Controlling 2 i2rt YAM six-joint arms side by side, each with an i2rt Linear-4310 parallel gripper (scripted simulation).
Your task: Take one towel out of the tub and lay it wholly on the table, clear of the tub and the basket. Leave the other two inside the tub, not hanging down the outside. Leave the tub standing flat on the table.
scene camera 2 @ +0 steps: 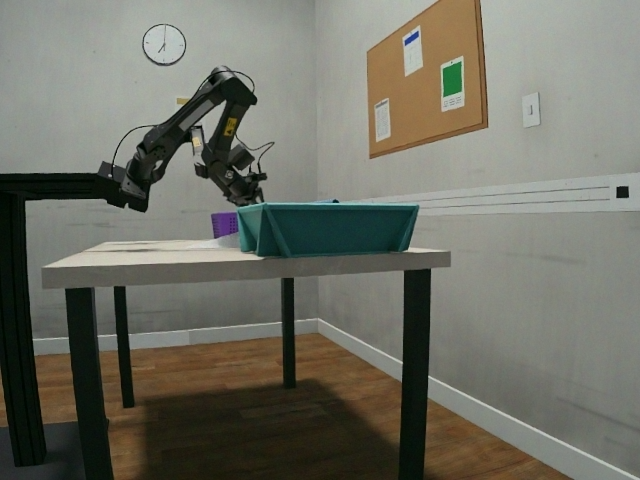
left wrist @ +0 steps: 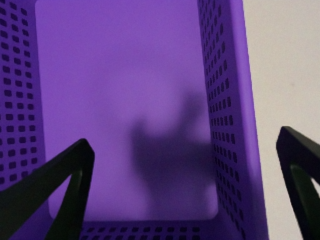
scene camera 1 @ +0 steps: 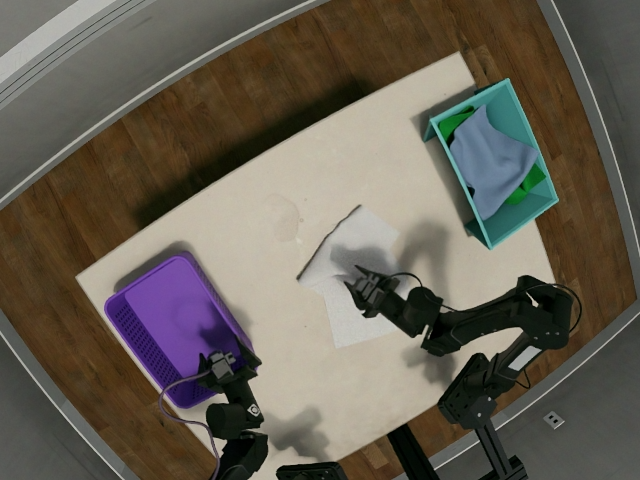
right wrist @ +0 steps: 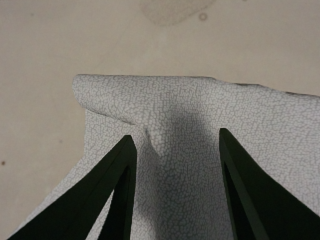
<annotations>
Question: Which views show the teal tub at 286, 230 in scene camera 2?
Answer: Scene camera 2 and scene camera 1 only.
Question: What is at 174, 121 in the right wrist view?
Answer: A white towel.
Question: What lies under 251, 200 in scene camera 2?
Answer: My right gripper.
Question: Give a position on a teal tub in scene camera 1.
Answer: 504, 112
</annotations>
